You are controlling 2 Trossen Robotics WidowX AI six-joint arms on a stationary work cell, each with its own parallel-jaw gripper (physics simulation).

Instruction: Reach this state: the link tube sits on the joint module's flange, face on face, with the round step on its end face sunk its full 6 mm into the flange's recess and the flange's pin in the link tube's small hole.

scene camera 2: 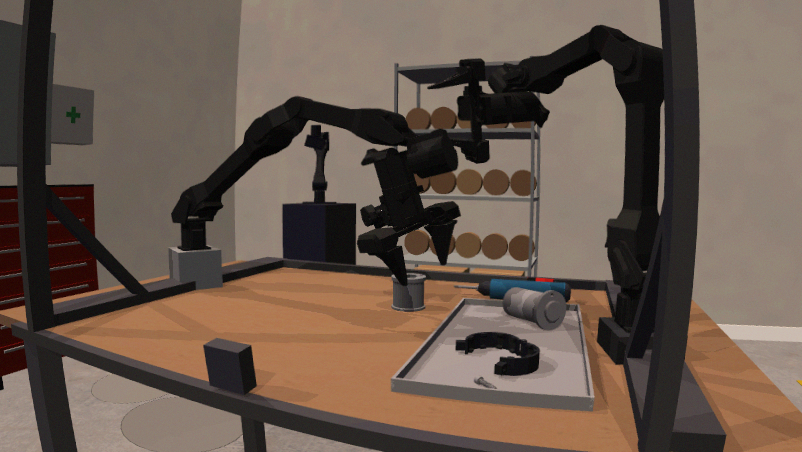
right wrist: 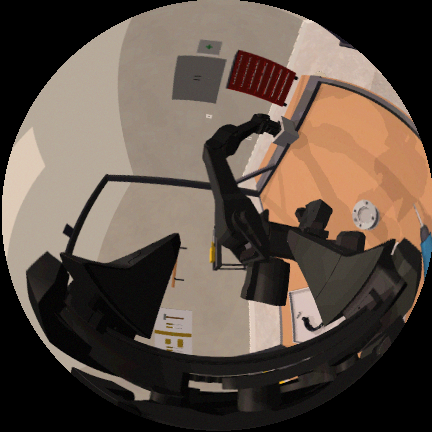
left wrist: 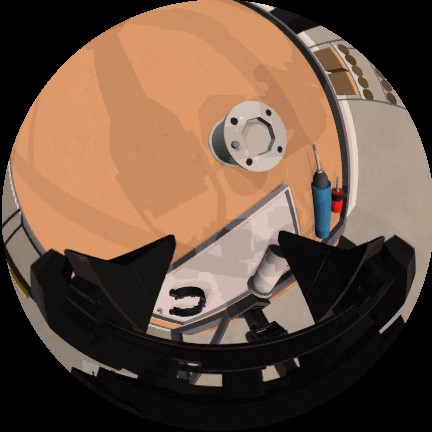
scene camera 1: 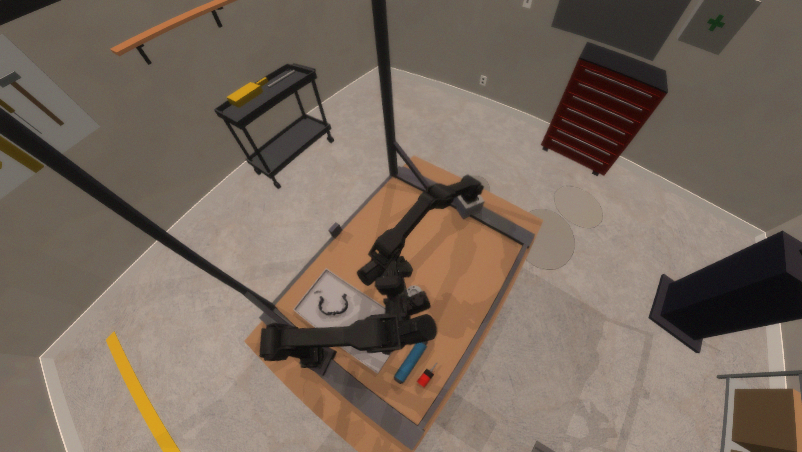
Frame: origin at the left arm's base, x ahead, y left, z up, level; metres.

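Seen in the pictures: left gripper, fingertip midpoint: (scene camera 2: 425, 274) (left wrist: 227, 238); right gripper, fingertip midpoint: (scene camera 2: 429, 114) (right wrist: 235, 237) (scene camera 1: 398, 269); left arm's base, origin of the base link: (scene camera 2: 193, 248) (right wrist: 276, 128) (scene camera 1: 469, 196); right arm's base, origin of the base link: (left wrist: 251, 310) (scene camera 1: 316, 356).
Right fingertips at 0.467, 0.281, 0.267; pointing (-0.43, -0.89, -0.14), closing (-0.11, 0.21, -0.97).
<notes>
Offsets run from my right fingertips to a thing's top centre, as dx, dy, dz. "pt": to the spot under its first point.
The joint module @(-0.051, -0.001, -0.288) (scene camera 1: 413, 290) (scene camera 2: 408, 293) (left wrist: 220, 142) (right wrist: 365, 215) stands upright on the table. Its flange faces up, with a recess, several dark holes and a small pin @(-0.041, -0.024, -0.288) (left wrist: 235, 144). The link tube @(+0.177, +0.074, -0.285) (scene camera 2: 519, 303) (left wrist: 269, 270) lies on its side in the tray; its stepped end face @(pt +0.228, +0.060, -0.313) (scene camera 2: 554, 309) with a small hole shows in scene camera 2. In scene camera 1 the right arm hides it. My left gripper (scene camera 2: 424, 271) (left wrist: 227, 238) is open and empty, fingers pointing down near the joint module. My right gripper (scene camera 2: 441, 114) is open and empty, high up beside the left wrist.
The tray @(+0.211, -0.031, -0.336) (scene camera 1: 306, 307) (scene camera 2: 488, 395) (left wrist: 225, 265) also holds a black open ring @(pt +0.308, -0.115, -0.326) (scene camera 2: 530, 356) (left wrist: 202, 298) and a screw @(+0.298, -0.186, -0.338) (scene camera 2: 485, 382). A blue screwdriver @(+0.037, +0.198, -0.311) (scene camera 1: 409, 362) (scene camera 2: 525, 288) (left wrist: 322, 207) and a red one @(+0.027, +0.281, -0.318) (scene camera 1: 425, 377) (left wrist: 337, 201) lie beside it. The two arms nearly cross above the table.
</notes>
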